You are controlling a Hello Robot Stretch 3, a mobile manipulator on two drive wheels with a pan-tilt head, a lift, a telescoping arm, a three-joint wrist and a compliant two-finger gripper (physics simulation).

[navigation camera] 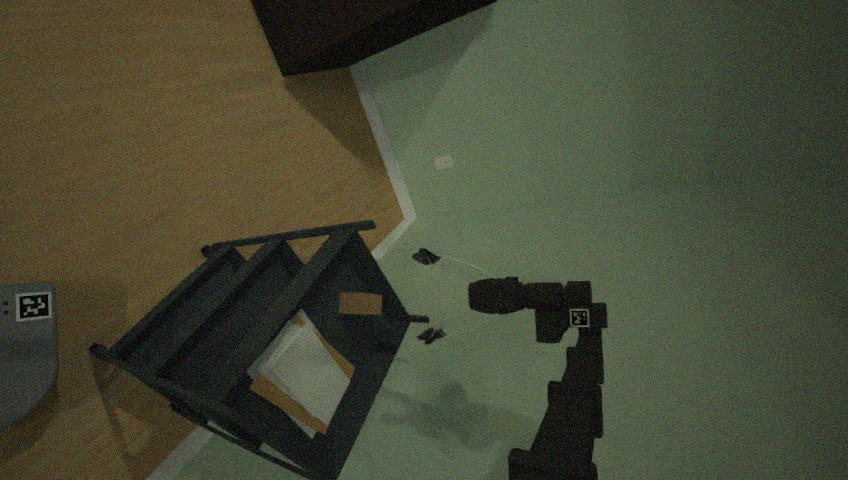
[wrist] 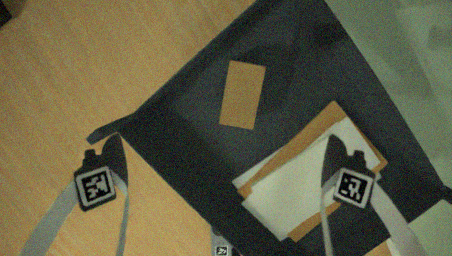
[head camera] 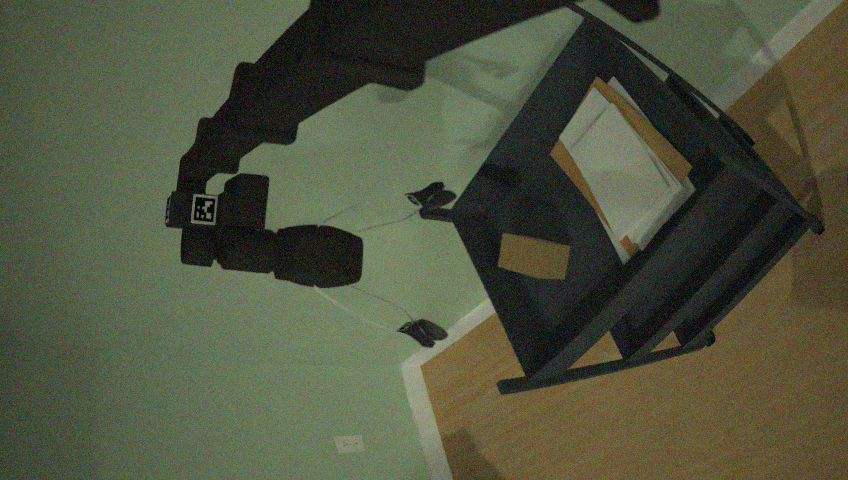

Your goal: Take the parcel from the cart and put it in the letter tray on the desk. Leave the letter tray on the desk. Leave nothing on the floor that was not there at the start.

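Places are measured from the robot's base along level axes (x up, y right, z ahead), in millimetres.
Where they show: gripper, fingertip midpoint: (navigation camera: 415,296) (head camera: 448,266).
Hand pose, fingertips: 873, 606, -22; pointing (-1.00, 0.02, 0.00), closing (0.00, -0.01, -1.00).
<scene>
Each offset is from my fingertips to the top centre of the thing, as dx, dy, dz.
The parcel, a small brown box @(-150, +31, -24) (head camera: 533,256) (navigation camera: 360,303) (wrist: 242,95), lies flat on the top of the dark cart (head camera: 535,309) (navigation camera: 374,347) (wrist: 200,150). My gripper (head camera: 435,264) (navigation camera: 427,296) (wrist: 224,153) is open, with nothing between its fingers. In the head and navigation views the fingers show beside the cart's corner, apart from the parcel. In the wrist view the parcel shows ahead of the fingertips, a little right of midway; the left finger shows by the cart's corner handle and the right one in front of the papers. The desk's letter tray does not show.
A stack of papers and brown envelopes @(-186, -130, -142) (head camera: 630,172) (navigation camera: 306,368) (wrist: 290,195) lies on the cart beside the parcel. Green walls meet behind the cart. A large dark piece of furniture (navigation camera: 357,35) stands at the top of the navigation view. My base (navigation camera: 26,356) shows at the left.
</scene>
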